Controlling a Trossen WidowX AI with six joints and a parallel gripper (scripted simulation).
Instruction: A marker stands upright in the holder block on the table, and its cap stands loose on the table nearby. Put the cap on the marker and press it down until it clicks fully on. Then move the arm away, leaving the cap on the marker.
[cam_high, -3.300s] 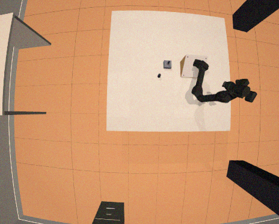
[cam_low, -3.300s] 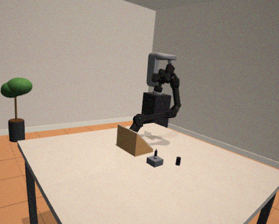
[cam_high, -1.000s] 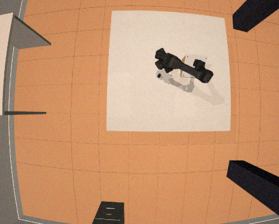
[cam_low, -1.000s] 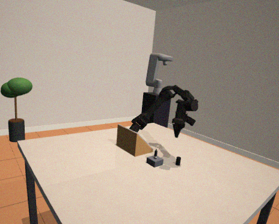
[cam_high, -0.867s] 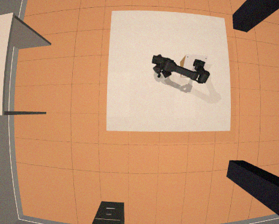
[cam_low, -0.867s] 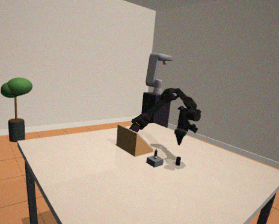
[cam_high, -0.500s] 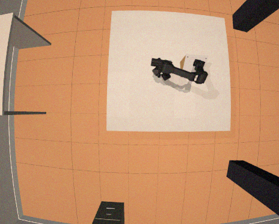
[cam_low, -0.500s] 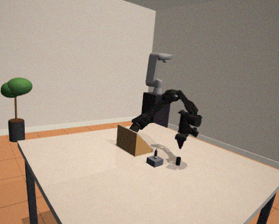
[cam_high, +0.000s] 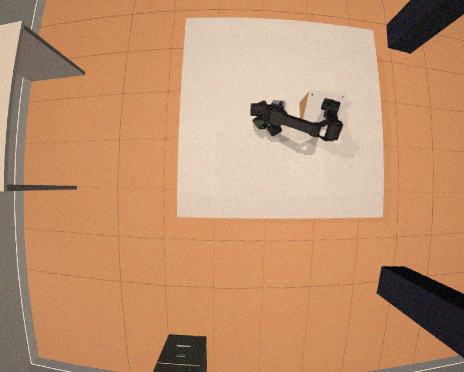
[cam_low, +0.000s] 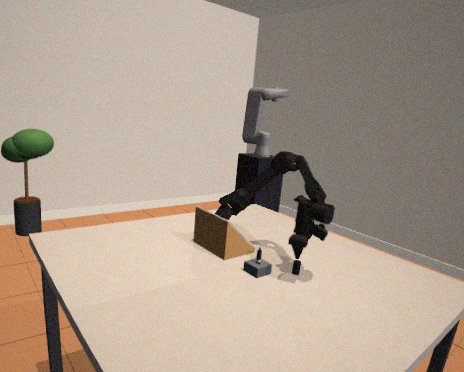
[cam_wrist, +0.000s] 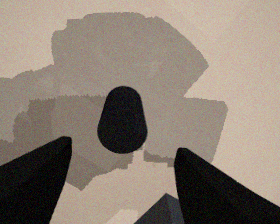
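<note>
Now: gripper tip 4 cm above the black cap.
</note>
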